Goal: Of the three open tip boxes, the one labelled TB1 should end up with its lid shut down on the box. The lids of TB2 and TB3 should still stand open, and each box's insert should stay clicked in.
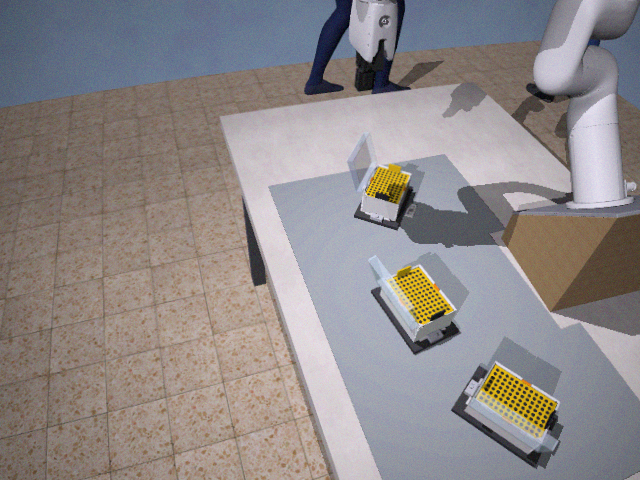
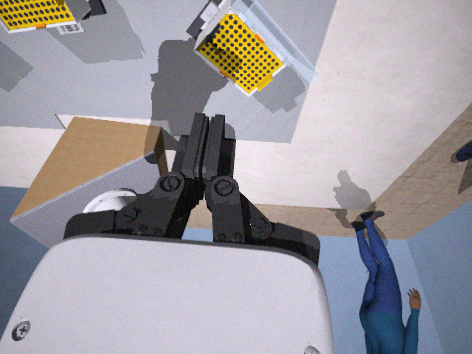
same spot on grey mat: point(image 2: 128, 66) = point(image 1: 450, 262)
